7 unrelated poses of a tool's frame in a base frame.
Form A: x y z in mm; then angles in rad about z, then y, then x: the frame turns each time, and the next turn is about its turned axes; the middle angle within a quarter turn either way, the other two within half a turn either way.
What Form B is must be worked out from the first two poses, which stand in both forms.
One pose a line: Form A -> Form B
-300 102 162 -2.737 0.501 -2.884 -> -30.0 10.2 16.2 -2.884 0.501 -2.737
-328 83 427 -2.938 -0.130 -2.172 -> -32.8 8.3 42.7 -2.172 -0.130 -2.938
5 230 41 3.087 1.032 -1.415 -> 0.5 23.0 4.1 -1.415 1.032 3.087
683 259 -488 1.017 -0.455 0.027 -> 68.3 25.9 -48.8 0.027 -0.455 1.017
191 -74 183 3.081 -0.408 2.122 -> 19.1 -7.4 18.3 2.122 -0.408 3.081
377 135 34 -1.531 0.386 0.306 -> 37.7 13.5 3.4 0.306 0.386 -1.531
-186 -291 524 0.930 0.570 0.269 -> -18.6 -29.1 52.4 0.269 0.570 0.930
